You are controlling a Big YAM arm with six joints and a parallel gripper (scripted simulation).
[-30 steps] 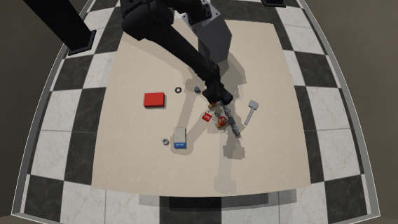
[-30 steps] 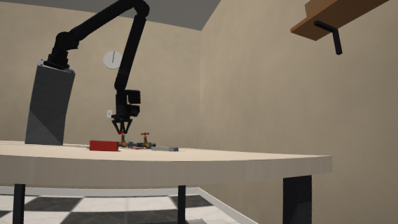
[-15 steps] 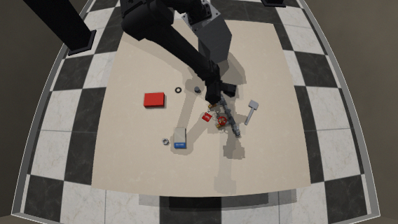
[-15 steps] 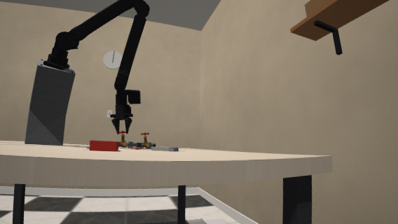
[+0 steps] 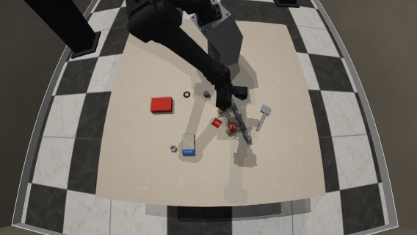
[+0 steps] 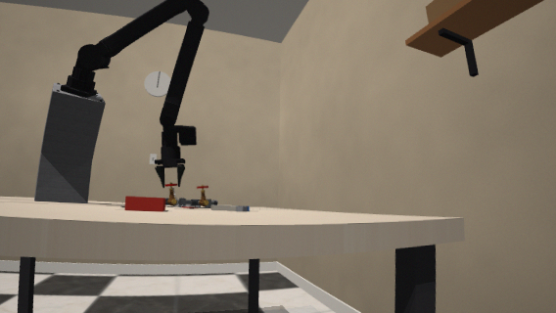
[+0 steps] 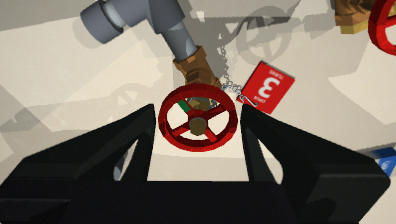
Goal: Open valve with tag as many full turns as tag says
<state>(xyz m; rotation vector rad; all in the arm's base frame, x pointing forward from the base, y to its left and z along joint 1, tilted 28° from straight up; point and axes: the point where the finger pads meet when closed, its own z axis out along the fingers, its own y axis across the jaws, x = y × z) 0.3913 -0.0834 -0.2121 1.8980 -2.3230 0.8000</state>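
Right now the red tag is 6 cm ahead of my hand, 5 cm to the right of it and 8 cm below it. Also, from my hand: blue box (16 cm ahead, 21 cm to the right, 7 cm below); then red block (8 cm behind, 34 cm to the right, 7 cm below); then grey hammer-like tool (6 cm ahead, 23 cm to the left, 8 cm below).
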